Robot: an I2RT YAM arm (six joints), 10 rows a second.
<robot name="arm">
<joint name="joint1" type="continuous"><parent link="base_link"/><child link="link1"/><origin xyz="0 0 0.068"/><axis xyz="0 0 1"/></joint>
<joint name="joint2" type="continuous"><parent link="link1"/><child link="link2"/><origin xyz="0.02 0.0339 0.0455"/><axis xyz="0 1 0"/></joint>
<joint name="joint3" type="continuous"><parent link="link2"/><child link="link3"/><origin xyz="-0.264 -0.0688 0"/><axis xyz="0 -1 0"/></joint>
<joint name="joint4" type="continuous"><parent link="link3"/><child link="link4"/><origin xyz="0.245 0.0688 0.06"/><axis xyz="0 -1 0"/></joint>
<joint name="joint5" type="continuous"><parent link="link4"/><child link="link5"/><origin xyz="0.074 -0.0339 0.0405"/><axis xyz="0 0 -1"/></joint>
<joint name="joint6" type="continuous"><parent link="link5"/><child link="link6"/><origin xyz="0.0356 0 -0.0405"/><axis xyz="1 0 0"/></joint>
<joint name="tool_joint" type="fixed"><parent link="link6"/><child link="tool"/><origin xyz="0 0 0" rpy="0 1.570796 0"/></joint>
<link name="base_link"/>
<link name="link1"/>
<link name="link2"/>
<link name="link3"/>
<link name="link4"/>
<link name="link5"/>
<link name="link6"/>
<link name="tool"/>
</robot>
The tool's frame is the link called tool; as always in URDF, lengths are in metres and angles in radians. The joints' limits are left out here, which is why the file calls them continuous.
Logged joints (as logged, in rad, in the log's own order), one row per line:
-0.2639, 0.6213, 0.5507, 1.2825, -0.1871, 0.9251
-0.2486, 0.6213, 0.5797, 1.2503, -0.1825, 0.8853
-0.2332, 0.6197, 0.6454, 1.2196, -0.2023, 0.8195
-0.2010, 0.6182, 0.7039, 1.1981, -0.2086, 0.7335
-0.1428, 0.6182, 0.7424, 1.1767, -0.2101, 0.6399
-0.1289, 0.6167, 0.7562, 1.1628, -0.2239, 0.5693
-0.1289, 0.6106, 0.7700, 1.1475, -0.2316, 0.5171
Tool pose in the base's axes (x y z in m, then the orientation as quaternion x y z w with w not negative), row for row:
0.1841, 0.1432, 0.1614, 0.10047, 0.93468, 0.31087, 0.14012
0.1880, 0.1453, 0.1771, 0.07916, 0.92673, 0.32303, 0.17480
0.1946, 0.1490, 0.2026, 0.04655, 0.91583, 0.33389, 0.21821
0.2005, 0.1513, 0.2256, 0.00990, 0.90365, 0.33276, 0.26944
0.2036, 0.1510, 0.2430, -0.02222, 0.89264, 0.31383, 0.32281
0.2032, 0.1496, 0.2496, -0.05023, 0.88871, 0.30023, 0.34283
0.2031, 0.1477, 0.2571, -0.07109, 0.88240, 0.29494, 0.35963
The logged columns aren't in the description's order. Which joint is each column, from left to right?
Columns, left to right: joint5, joint1, joint3, joint2, joint4, joint6.
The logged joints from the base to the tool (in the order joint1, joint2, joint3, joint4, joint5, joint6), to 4 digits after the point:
0.6213, 1.2825, 0.5507, -0.1871, -0.2639, 0.9251
0.6213, 1.2503, 0.5797, -0.1825, -0.2486, 0.8853
0.6197, 1.2196, 0.6454, -0.2023, -0.2332, 0.8195
0.6182, 1.1981, 0.7039, -0.2086, -0.2010, 0.7335
0.6182, 1.1767, 0.7424, -0.2101, -0.1428, 0.6399
0.6167, 1.1628, 0.7562, -0.2239, -0.1289, 0.5693
0.6106, 1.1475, 0.7700, -0.2316, -0.1289, 0.5171

